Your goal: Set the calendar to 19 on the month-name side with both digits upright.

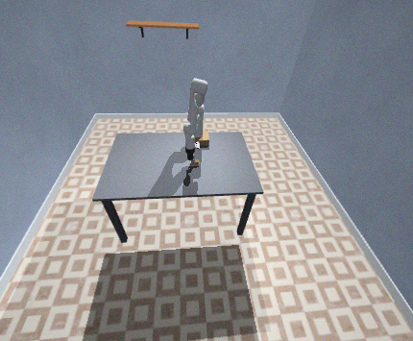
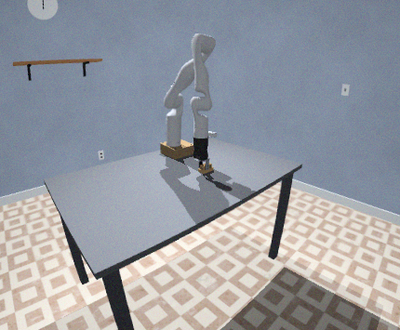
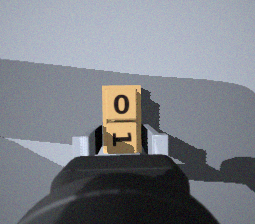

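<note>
Right now my hand is 2 cm to the right of the wooden tray and 3 cm above it.
</note>
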